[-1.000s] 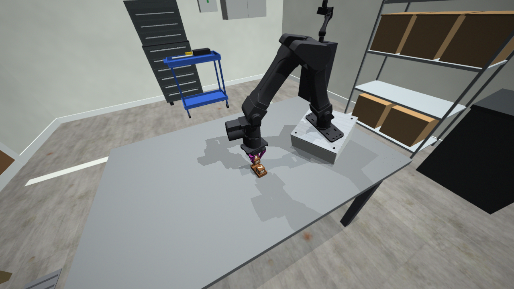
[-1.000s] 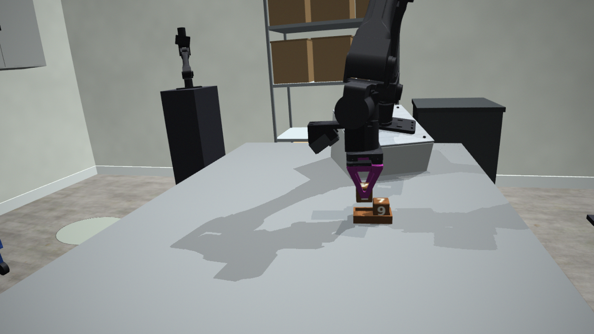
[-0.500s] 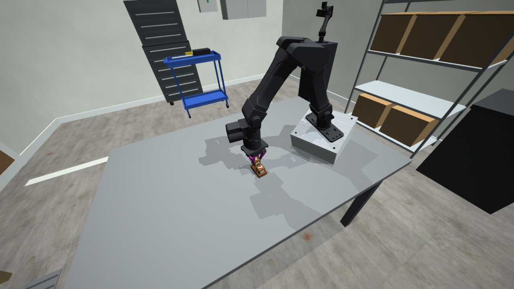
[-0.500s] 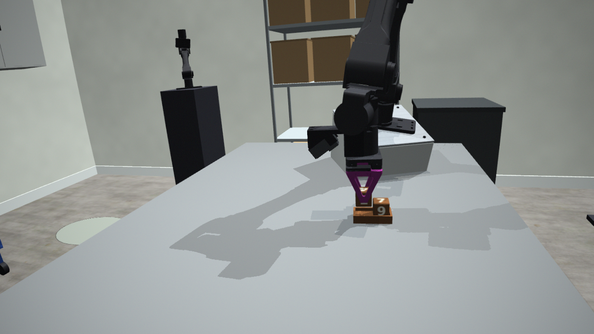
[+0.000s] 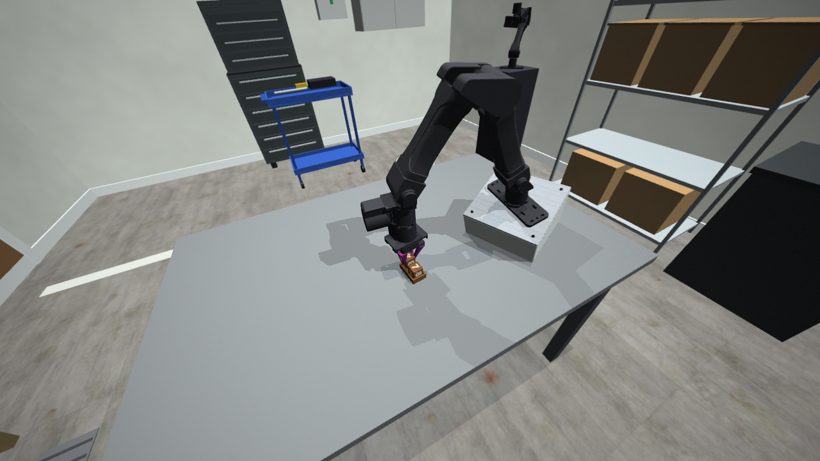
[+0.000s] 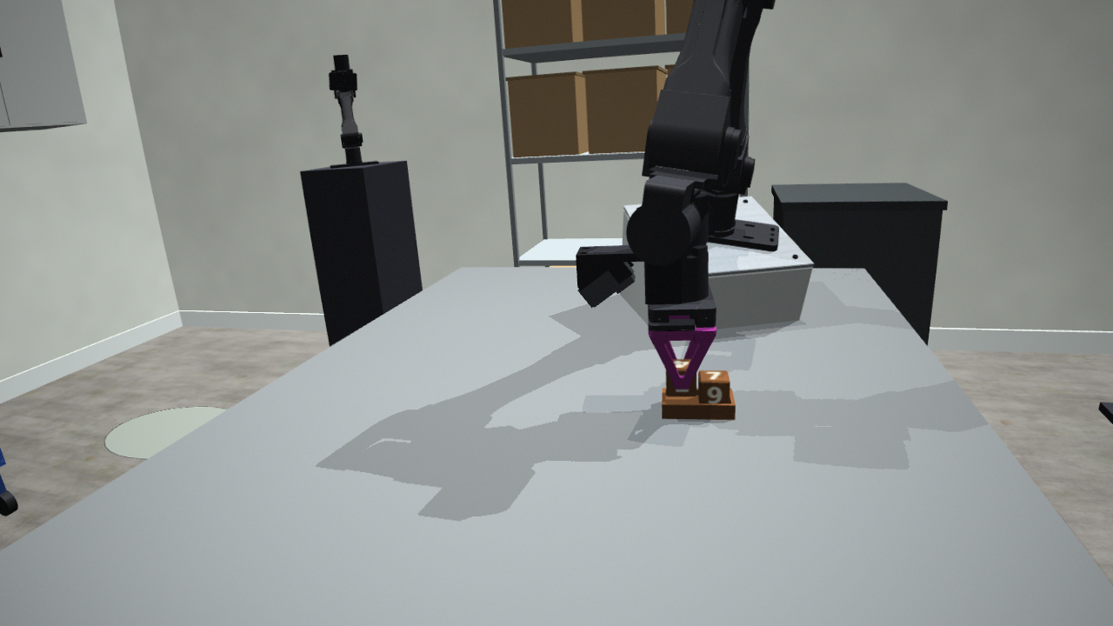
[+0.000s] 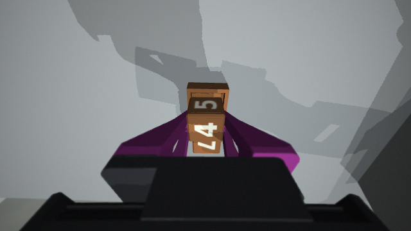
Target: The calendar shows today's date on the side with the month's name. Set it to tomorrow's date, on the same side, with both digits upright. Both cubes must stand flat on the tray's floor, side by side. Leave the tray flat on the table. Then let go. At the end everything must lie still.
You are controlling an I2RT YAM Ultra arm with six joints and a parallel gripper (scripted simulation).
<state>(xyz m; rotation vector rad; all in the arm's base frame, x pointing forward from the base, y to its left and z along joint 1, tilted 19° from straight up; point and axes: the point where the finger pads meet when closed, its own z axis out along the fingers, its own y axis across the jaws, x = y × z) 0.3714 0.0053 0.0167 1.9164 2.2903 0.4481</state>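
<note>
My gripper is now 3 cm above the brown wooden tray, 2 cm to the right of it and 1 cm past it.
</note>
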